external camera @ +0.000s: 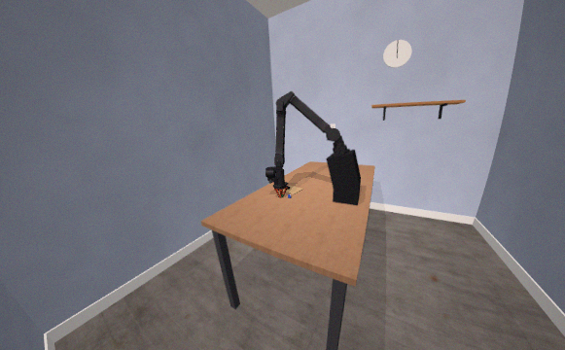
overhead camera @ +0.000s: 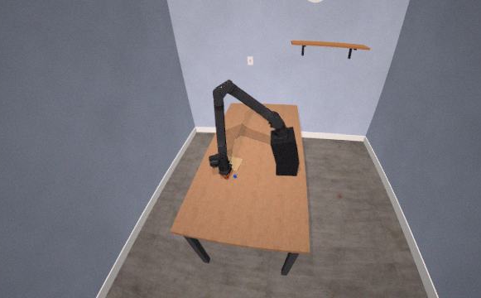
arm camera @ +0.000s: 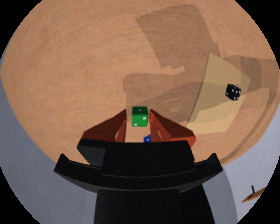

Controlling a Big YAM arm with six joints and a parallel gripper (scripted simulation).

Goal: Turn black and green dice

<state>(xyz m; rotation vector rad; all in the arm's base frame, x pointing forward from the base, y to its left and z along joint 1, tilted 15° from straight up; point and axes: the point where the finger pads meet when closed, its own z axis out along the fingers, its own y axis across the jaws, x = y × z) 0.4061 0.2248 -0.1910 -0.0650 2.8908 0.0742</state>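
The green die lies right at my hand. From my hand the other things lie so: black die (150 mm to the right, 60 mm ahead); then blue die (50 mm behind, 30 mm to the right); then tan mat (150 mm to the right, 30 mm ahead, 10 mm below).
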